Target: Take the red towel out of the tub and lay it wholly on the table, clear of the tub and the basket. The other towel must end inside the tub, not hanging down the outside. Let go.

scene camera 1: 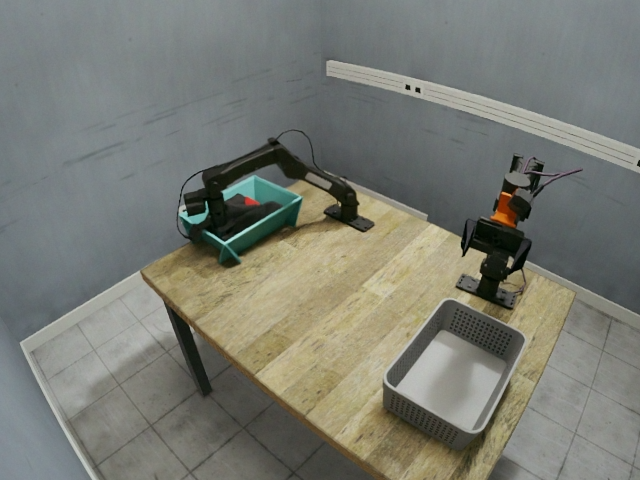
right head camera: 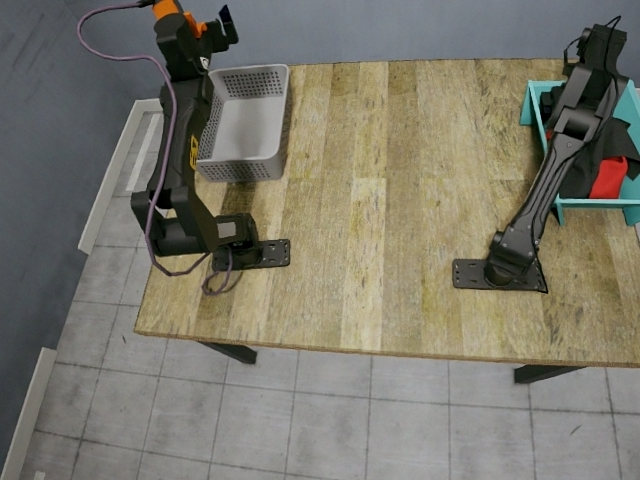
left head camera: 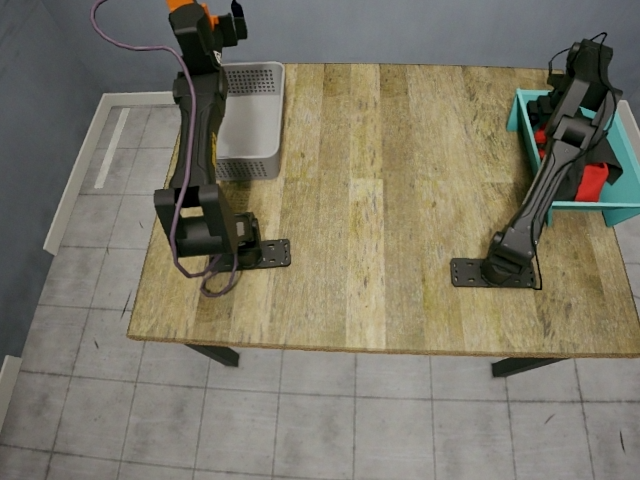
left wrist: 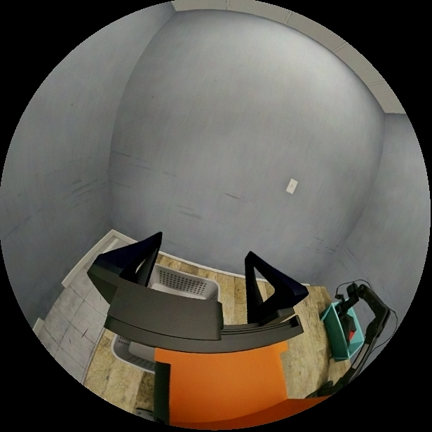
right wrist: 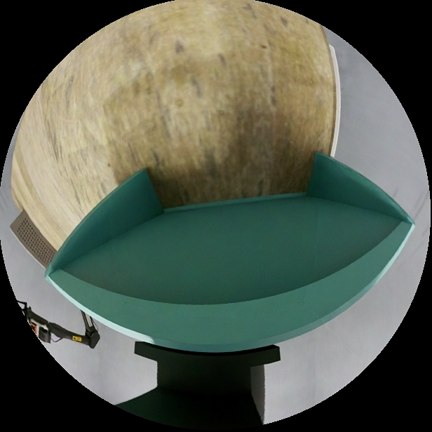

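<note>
The teal tub (left head camera: 594, 206) (right head camera: 599, 203) (scene camera 1: 294, 206) (left wrist: 336, 335) (right wrist: 225, 325) holds both towels. The red towel (left head camera: 591, 181) (right head camera: 610, 176) (scene camera 1: 250, 201) shows in patches, partly covered by the dark grey towel (left head camera: 568, 186) (right head camera: 578, 180) (scene camera 1: 248, 217). My right gripper (left head camera: 538, 109) (right head camera: 550, 100) (scene camera 1: 214, 227) is open, low inside the tub at the end nearest scene camera 1; the tub wall hides its fingers in the right wrist view. My left gripper (scene camera 1: 488, 262) (left wrist: 206, 247) is open and empty, raised high, away from the tub.
A grey perforated basket (left head camera: 282, 113) (right head camera: 285, 103) (scene camera 1: 413, 343) (left wrist: 187, 282) (right wrist: 32, 240) stands at the far left of the head views, below the left gripper. The tub stands near the table's far right edge there. Walls rise behind the table.
</note>
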